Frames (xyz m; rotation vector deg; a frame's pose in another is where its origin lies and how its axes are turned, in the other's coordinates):
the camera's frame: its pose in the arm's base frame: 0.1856 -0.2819 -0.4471 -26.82 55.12 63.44
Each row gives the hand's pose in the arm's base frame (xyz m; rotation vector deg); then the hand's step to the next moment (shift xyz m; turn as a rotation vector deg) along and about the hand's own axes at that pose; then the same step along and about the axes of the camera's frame.
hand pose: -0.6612 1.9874 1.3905 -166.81 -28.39 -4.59
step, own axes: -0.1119 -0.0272 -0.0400 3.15 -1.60 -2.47
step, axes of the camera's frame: -0.0528 0.1011 -0.0430 -1.11 -0.93 4.06
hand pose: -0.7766 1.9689 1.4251 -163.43 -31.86 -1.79
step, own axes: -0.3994 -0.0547 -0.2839 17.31 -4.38 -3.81
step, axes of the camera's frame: -0.3532 0.3142 -0.1401 1.92 -8.48 16.05
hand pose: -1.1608 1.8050 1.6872 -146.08 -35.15 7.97
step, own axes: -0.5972 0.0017 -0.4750 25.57 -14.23 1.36
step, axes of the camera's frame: -0.6457 0.2433 -0.3259 8.97 -4.95 27.44
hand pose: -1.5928 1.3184 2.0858 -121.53 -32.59 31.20
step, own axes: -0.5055 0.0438 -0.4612 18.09 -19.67 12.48
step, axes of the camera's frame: -0.5908 -0.0821 -0.3381 10.55 9.35 25.91
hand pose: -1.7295 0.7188 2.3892 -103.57 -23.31 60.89
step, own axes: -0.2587 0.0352 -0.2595 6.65 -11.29 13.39
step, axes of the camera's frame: -0.2869 -0.1722 -0.1534 5.05 12.35 13.15
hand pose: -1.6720 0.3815 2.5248 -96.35 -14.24 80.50
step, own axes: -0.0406 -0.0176 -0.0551 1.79 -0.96 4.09
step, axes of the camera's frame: -0.0500 -0.0498 0.0044 1.95 3.83 1.55
